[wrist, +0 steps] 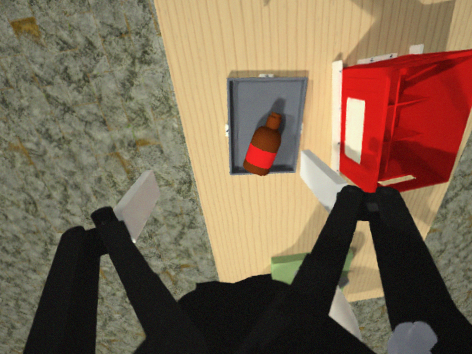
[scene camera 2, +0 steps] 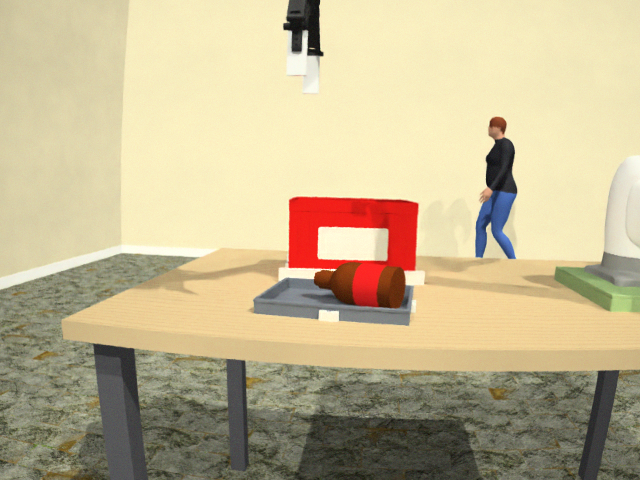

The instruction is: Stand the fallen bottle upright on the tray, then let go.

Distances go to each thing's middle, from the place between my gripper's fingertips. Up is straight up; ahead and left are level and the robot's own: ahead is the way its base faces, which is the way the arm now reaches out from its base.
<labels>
Now: the brown bottle (scene camera 2: 363, 284) 90 mm behind my hand, 90 mm to the right of it and 320 mm below it.
</labels>
